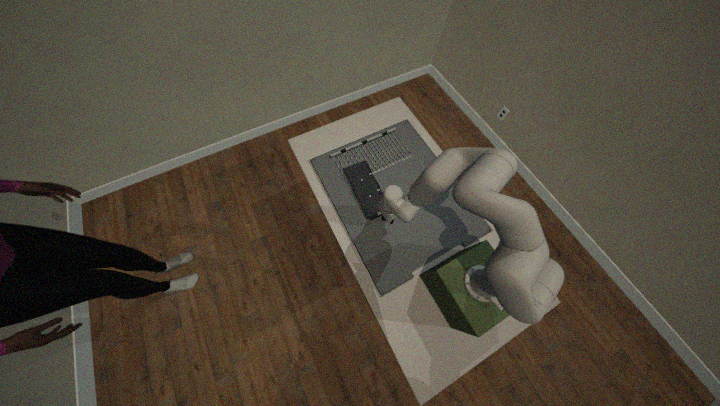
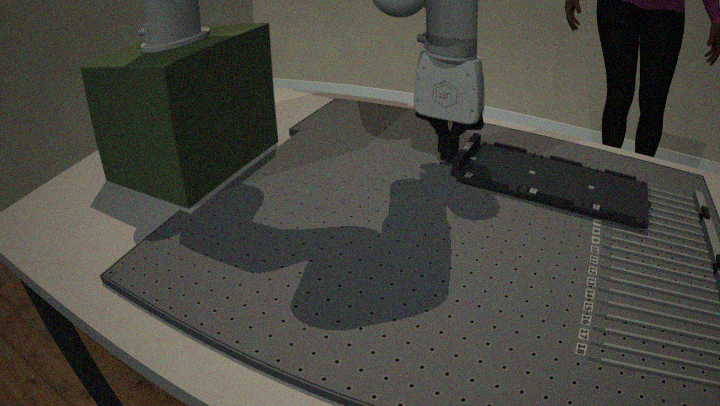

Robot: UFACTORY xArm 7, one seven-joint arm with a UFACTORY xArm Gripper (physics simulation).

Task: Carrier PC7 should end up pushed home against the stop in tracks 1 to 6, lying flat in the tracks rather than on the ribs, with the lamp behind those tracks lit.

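Frame: origin at the arm's base, x left, y ahead, z down, level; centimetres.
Seen in the pictures: gripper, between the fingertips: [image 1: 384, 218] [image 2: 447, 157]; arm's base, origin of its link: [image 1: 481, 283] [image 2: 175, 41].
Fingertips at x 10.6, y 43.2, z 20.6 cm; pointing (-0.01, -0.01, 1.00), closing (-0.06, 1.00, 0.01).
Observation:
Pixels of each thing's middle, then the offset from my fingertips to it. "spot": a spot on its surface instead. Level surfaces: height alone.
- dark carrier, middle of its body: [image 2: 559, 176] [image 1: 366, 188] dx -0.8, dy +18.6, dz -0.9 cm
- stop bar, a spot on its surface: [image 2: 709, 226] [image 1: 349, 148] spot: dx -5.8, dy +45.2, dz -0.7 cm
- perforated board, height of its surface: dz +0.9 cm
The dark carrier [image 1: 362, 187] [image 2: 559, 176] lies lengthwise on the perforated board, its raised end wall towards the robot base. Its far end covers the near ends of the low-numbered tracks [image 2: 655, 276], and a stretch of ribs shows between it and the stop bar [image 1: 353, 146] [image 2: 709, 226]. Whether it sits in the tracks or on the ribs cannot be told. My gripper [image 1: 387, 219] [image 2: 447, 160] is shut and empty, fingertips low, close beside the raised end wall on the base side; contact cannot be told. Small dark blocks sit along the stop bar; no lit lamp can be made out.
The green base block [image 1: 456, 295] [image 2: 224, 116] stands behind the perforated board [image 1: 403, 247] [image 2: 242, 322]. Track labels up to 18 run along the near rib ends; the lowest labels are hidden by the carrier. A person [image 1: 90, 262] [image 2: 640, 65] stands beyond the table's side.

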